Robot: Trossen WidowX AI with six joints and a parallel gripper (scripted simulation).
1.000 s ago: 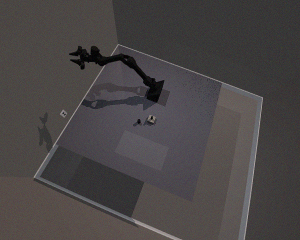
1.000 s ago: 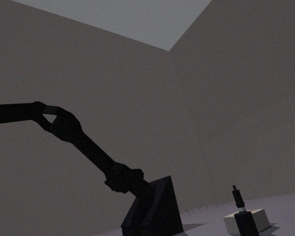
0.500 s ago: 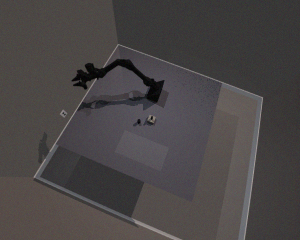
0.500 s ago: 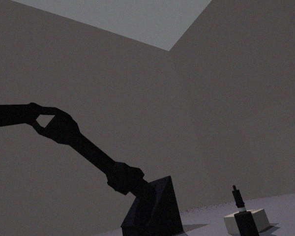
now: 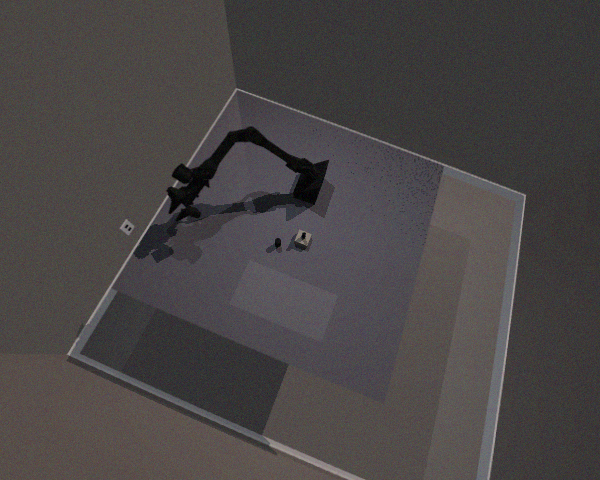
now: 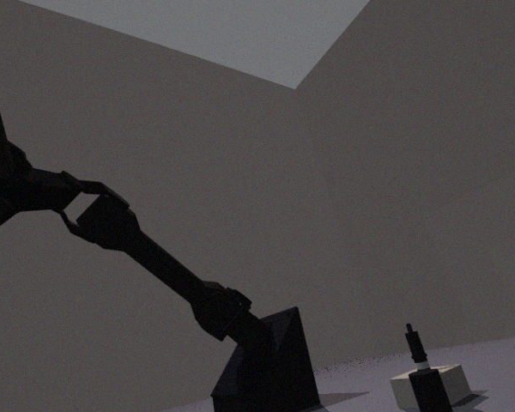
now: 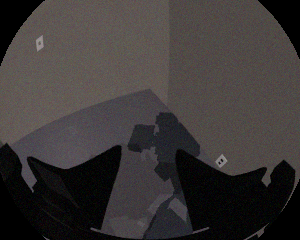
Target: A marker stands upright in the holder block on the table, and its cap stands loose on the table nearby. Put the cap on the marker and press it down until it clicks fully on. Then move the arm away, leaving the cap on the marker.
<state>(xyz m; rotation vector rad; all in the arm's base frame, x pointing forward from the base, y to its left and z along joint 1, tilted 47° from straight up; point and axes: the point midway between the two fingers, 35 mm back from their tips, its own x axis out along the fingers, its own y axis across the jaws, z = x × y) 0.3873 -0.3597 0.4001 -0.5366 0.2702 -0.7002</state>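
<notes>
The marker cap is 46 cm to the left of my gripper tip, 13 cm below it and 6 cm behind it. The rest, counted from my gripper tip: holder block 58 cm to the left, 14 cm below, 11 cm behind.
</notes>
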